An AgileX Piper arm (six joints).
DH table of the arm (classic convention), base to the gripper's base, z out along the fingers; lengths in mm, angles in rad. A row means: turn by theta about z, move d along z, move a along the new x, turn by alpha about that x. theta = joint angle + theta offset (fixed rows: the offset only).
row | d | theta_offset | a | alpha
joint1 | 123 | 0 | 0 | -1.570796
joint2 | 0 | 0.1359 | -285 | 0
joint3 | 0 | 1.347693 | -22 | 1.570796
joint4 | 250.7 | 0 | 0 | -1.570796
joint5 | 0 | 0 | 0 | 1.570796
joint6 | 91 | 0 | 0 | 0
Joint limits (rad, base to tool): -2.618..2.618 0..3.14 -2.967..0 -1.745..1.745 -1.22..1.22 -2.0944..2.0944
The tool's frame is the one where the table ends.
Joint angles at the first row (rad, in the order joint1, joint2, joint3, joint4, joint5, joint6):
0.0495, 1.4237, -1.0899, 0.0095, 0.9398, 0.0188
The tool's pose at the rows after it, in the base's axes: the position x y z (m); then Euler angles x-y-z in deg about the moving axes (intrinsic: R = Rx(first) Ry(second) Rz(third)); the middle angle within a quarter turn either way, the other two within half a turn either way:
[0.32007 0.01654 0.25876 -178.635 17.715 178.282]
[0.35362 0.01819 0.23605 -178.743 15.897 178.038]
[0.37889 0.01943 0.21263 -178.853 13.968 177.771]
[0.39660 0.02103 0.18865 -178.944 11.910 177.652]
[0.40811 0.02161 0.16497 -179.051 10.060 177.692]
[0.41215 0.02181 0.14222 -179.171 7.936 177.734]
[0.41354 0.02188 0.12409 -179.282 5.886 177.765]
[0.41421 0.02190 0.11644 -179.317 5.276 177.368]
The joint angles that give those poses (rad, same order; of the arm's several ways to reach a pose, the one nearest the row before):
0.0495, 1.6040, -1.1946, 0.0094, 0.9387, 0.0188
0.0495, 1.7472, -1.2878, 0.0095, 0.9205, 0.0136
0.0494, 1.8660, -1.3635, 0.0095, 0.9111, 0.0081
0.0513, 1.9639, -1.4176, 0.0095, 0.9032, 0.0071
0.0513, 2.0430, -1.4494, 0.0095, 0.8882, 0.0071
0.0513, 2.1011, -1.4530, 0.0095, 0.8709, 0.0071
0.0513, 2.1457, -1.4541, 0.0095, 0.8631, 0.0071
0.0513, 2.1644, -1.4541, 0.0095, 0.8552, 0.0000

